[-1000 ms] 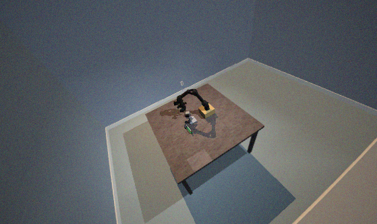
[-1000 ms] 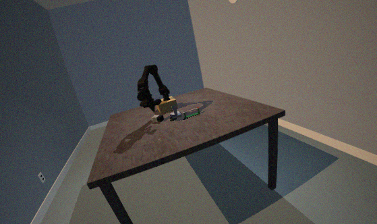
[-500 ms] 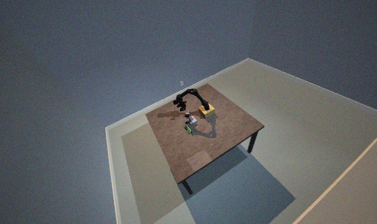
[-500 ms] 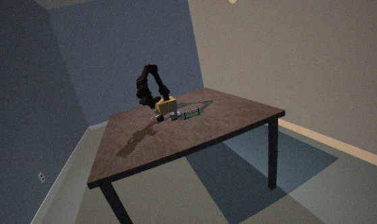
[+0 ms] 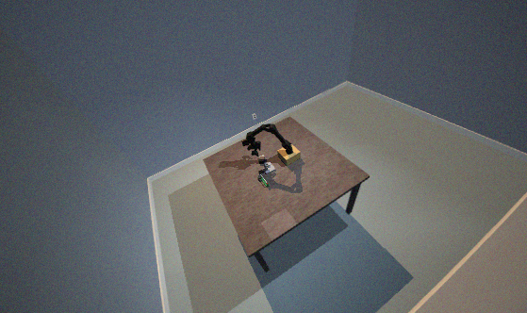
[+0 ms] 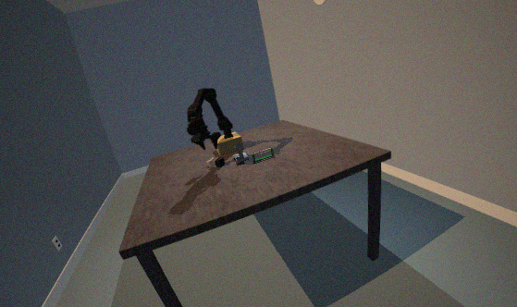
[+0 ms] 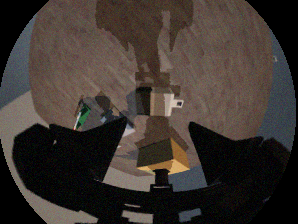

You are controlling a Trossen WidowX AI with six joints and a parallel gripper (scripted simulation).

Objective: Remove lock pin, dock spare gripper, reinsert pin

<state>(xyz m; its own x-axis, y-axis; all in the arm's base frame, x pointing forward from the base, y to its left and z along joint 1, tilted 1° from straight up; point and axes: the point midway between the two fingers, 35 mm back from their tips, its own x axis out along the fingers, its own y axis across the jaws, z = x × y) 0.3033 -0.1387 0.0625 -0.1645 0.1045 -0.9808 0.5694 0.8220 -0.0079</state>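
Right now my gripper tip is 9 cm above the spare gripper and 2 cm past it. From my gripper tip the other things lie so: grey post: 17 cm to the left, 7 cm below, 2 cm behind; then green strip: 30 cm to the left, 9 cm below, 8 cm ahead.
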